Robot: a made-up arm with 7 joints. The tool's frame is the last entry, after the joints. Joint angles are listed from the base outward. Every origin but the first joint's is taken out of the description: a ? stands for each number. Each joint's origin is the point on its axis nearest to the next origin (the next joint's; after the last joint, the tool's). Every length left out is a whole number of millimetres.
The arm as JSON. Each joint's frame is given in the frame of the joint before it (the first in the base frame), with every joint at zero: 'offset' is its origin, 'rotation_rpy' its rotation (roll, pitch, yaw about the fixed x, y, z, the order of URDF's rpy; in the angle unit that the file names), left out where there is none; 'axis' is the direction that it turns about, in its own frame. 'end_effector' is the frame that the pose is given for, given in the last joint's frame.
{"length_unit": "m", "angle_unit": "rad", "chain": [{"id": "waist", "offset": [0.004, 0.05, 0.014], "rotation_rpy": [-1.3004, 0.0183, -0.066], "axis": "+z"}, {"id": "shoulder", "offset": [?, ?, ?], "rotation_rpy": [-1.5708, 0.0, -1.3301], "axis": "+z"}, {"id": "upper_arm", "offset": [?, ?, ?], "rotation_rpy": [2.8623, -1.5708, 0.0], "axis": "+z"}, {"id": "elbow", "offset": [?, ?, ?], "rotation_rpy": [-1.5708, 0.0, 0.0], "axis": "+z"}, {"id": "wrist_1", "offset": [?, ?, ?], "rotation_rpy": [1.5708, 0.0, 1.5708], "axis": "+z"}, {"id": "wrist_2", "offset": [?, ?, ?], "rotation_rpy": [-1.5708, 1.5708, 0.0], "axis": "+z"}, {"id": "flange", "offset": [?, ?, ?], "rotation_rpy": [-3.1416, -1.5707, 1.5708], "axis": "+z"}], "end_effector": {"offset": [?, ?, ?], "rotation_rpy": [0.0, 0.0, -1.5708]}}
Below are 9 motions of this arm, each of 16 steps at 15 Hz.
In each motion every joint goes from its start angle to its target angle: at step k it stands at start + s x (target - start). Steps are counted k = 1, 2, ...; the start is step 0. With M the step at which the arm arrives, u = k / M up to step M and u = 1 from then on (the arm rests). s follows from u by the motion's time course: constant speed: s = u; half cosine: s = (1 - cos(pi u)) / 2; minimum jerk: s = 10 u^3 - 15 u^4 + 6 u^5.
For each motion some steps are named. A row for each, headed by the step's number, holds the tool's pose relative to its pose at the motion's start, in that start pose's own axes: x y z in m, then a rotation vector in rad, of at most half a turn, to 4 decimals.
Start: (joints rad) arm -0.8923 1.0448 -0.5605 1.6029 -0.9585 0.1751 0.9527
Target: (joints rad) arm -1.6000 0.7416 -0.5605 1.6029 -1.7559 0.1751 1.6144
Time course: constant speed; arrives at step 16
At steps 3, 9, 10, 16:
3: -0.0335 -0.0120 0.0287 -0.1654 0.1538 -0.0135
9: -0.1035 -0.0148 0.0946 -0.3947 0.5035 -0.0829
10: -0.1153 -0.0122 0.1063 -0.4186 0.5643 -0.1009
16: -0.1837 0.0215 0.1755 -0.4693 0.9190 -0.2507

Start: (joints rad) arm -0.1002 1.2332 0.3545 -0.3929 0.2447 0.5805 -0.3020
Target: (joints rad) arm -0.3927 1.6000 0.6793 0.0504 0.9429 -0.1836 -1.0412
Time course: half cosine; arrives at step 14
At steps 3, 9, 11, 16:
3: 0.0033 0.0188 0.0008 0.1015 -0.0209 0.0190
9: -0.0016 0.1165 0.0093 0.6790 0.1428 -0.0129
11: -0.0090 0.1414 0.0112 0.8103 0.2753 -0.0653
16: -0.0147 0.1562 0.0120 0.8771 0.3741 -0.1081

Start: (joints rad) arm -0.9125 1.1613 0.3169 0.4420 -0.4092 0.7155 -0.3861
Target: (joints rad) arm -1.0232 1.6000 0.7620 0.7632 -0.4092 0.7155 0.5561
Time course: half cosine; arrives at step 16
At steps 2, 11, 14, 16:
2: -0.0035 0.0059 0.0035 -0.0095 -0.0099 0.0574
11: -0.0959 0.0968 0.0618 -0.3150 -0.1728 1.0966
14: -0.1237 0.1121 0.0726 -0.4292 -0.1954 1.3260
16: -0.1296 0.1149 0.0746 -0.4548 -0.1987 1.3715

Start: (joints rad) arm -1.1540 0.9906 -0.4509 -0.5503 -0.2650 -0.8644 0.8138
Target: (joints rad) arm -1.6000 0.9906 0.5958 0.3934 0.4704 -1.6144 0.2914
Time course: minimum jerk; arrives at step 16
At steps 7, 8, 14, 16:
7: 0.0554 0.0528 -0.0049 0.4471 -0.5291 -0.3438
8: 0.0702 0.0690 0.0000 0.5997 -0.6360 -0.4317
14: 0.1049 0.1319 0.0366 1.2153 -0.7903 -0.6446
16: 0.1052 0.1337 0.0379 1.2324 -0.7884 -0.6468

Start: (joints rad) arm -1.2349 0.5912 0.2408 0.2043 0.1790 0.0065 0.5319
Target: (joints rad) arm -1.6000 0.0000 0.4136 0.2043 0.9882 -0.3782 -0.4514
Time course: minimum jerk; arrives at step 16
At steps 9, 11, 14, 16:
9: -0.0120 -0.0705 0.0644 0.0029 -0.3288 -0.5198
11: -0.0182 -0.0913 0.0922 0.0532 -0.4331 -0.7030
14: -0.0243 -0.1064 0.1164 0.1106 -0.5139 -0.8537
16: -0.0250 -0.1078 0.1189 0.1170 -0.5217 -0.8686

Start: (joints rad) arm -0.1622 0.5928 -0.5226 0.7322 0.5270 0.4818 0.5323
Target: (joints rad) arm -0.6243 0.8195 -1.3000 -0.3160 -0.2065 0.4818 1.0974
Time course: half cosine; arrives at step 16
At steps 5, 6, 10, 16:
5: 0.0067 0.0341 0.0433 -0.1858 -0.2126 0.1858
6: 0.0046 0.0463 0.0583 -0.2582 -0.2950 0.2373
10: -0.0278 0.0893 0.1053 -0.5569 -0.6360 0.3196
16: -0.0690 0.1113 0.1147 -0.7413 -0.8492 0.2222

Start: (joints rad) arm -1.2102 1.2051 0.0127 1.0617 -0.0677 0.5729 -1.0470
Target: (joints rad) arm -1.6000 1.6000 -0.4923 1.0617 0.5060 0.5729 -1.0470
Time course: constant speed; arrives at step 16
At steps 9, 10, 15, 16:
9: -0.0816 0.0184 0.0406 0.2308 0.2642 0.4207
10: -0.0912 0.0197 0.0431 0.2464 0.2962 0.4688
15: -0.1390 0.0246 0.0496 0.2946 0.4672 0.7039
16: -0.1484 0.0252 0.0497 0.2984 0.5038 0.7489

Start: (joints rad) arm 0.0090 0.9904 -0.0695 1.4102 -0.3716 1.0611 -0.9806
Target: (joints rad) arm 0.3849 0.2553 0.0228 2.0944 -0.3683 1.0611 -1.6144
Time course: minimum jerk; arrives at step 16
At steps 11, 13, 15, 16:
11: 0.1425 0.0184 -0.2206 -0.8351 0.6120 -0.4949
13: 0.1470 0.0117 -0.2626 -1.0026 0.6775 -0.5367
15: 0.1474 0.0085 -0.2774 -1.0637 0.6983 -0.5483
16: 0.1474 0.0084 -0.2781 -1.0666 0.6993 -0.5488

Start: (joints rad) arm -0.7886 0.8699 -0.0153 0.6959 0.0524 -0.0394 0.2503
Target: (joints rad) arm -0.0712 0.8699 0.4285 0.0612 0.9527 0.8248 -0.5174
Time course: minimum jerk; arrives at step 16
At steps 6, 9, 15, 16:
6: -0.0292 0.0126 -0.0331 0.2763 0.1907 -0.1739
9: -0.0695 0.0445 -0.0624 0.5696 0.4976 -0.2692
15: -0.1186 0.0942 -0.0722 0.7929 0.8794 -0.1936
16: -0.1189 0.0945 -0.0722 0.7938 0.8816 -0.1925

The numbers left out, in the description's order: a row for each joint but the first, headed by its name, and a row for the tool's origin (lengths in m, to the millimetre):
shoulder: -0.005 0.019 0.0
upper_arm: -0.21 0.054 0.0
elbow: 0.024 0.001 0.0
wrist_1: 0.113 0.007 0.0
wrist_2: 0.0 0.0 0.0
flange: -0.045 0.0 0.0
tool: 0.0 0.0 0.0

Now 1 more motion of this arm.
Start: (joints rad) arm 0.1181 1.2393 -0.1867 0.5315 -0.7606 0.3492 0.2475
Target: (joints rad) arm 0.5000 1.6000 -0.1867 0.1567 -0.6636 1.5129 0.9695
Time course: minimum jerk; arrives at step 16
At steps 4, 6, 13, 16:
4: -0.0045 0.0072 -0.0057 0.0884 0.1009 0.0815
6: -0.0134 0.0195 -0.0138 0.2527 0.2542 0.2250
13: -0.0611 0.0664 -0.0234 1.0872 0.6510 0.8430
16: -0.0650 0.0693 -0.0225 1.1574 0.6651 0.8880

